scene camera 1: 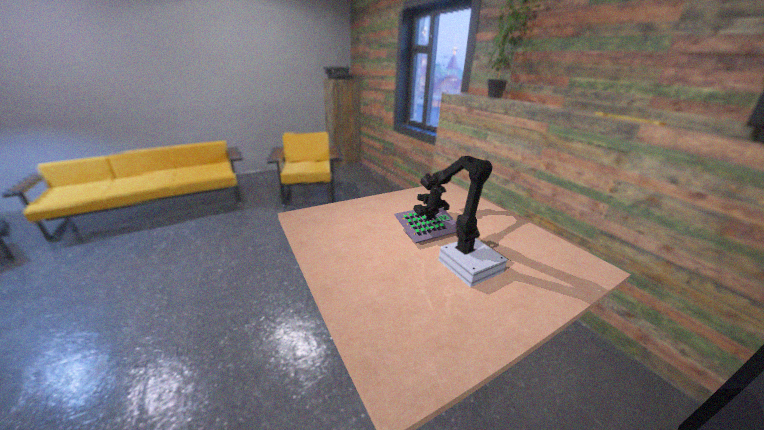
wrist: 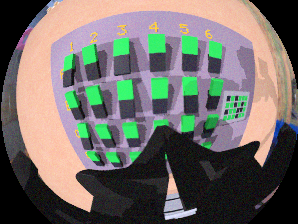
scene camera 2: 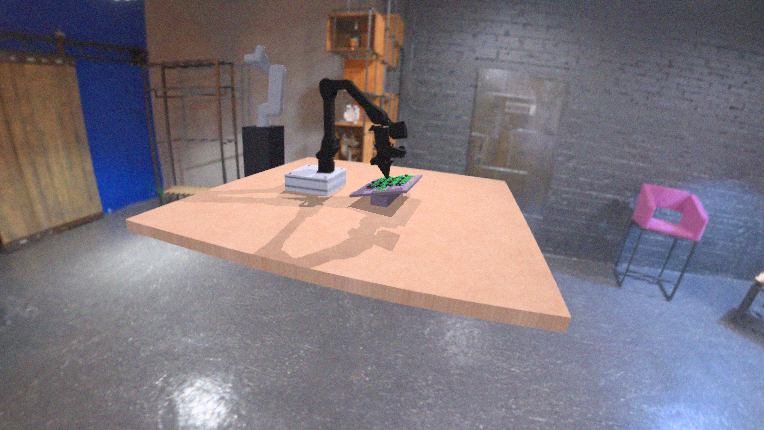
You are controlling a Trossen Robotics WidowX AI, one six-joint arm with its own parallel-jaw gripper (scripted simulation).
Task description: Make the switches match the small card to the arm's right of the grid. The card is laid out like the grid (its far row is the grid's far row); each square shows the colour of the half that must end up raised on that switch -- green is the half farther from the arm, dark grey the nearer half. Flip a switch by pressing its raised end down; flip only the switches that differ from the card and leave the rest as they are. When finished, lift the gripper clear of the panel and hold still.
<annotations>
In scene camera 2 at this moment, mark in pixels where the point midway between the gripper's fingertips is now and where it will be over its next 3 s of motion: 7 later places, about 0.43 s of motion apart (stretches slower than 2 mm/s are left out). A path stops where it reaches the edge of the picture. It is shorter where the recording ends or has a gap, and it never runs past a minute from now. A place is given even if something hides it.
My gripper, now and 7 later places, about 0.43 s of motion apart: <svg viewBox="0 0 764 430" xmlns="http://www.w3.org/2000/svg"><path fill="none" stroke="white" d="M387 178L387 179L387 179L387 180L387 180L386 176L385 165L387 163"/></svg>
</annotations>
